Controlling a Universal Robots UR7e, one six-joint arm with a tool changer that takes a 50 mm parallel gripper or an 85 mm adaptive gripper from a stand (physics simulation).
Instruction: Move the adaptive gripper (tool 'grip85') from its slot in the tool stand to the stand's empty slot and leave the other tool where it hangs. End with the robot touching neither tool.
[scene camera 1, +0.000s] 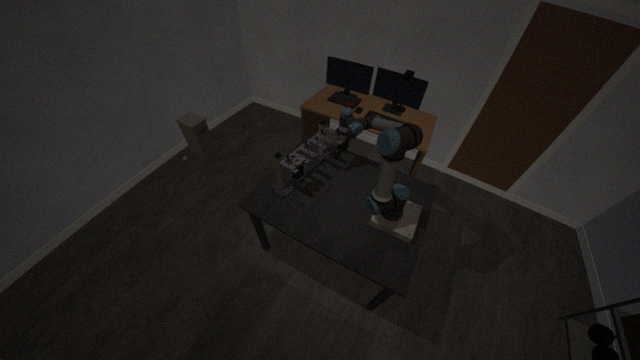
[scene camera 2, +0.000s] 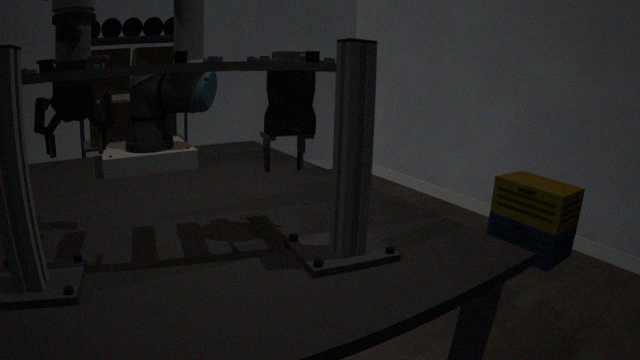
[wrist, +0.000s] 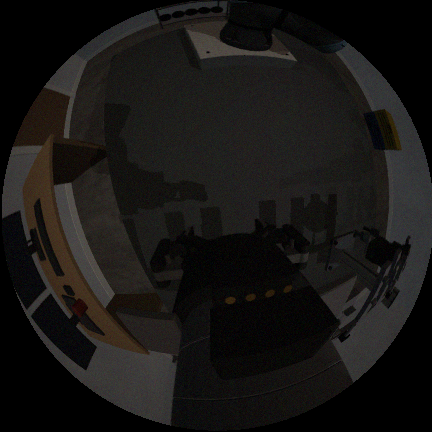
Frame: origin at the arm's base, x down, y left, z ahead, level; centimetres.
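Seen in the pictures: hand, its tool point: (scene camera 2: 73, 50); arm's base, origin of its link: (scene camera 1: 391, 211) (scene camera 2: 149, 148) (wrist: 245, 38).
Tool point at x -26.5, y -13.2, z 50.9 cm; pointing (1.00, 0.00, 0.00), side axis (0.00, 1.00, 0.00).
Observation:
Pixels of each thing's middle, then the offset from my tool point to it. "spot": a spot on its surface instead. Level surfaces: height alone.
- middle slot, a spot on its surface: (scene camera 2: 181, 69) spot: dz +19.2, dx +4.6, dy +18.0 cm
- stand's left post, a spot on its surface: (scene camera 2: 22, 200) spot: dz +23.3, dx +18.5, dy -3.1 cm
- table, height of its surface: dx +32.0 cm
The adaptive gripper (scene camera 2: 76, 150) (wrist: 224, 231) is on the arm's wrist, pointing down, its fingers spread with nothing between them. In scene camera 2 it is at the left, on the robot's side of the stand's rail and apparently apart from it, roughly opposite the left slot. The tool stand (scene camera 1: 281, 175) (scene camera 2: 352, 150) has two posts and a rail (scene camera 2: 150, 70). The middle slot (scene camera 2: 181, 69) holds no tool. The parallel gripper (scene camera 2: 291, 102) (wrist: 380, 250) hangs in the right slot, apart from the arm. Darkness hides the exact gap to the left slot.
The stand's left post (scene camera 2: 22, 200) is close to the adaptive gripper in scene camera 2. The robot base (scene camera 1: 397, 222) (scene camera 2: 150, 160) (wrist: 245, 57) is on the table (scene camera 1: 345, 225). A desk (scene camera 1: 320, 102) with monitors is behind. A yellow and blue crate (scene camera 2: 535, 215) (wrist: 384, 130) is beyond the table.

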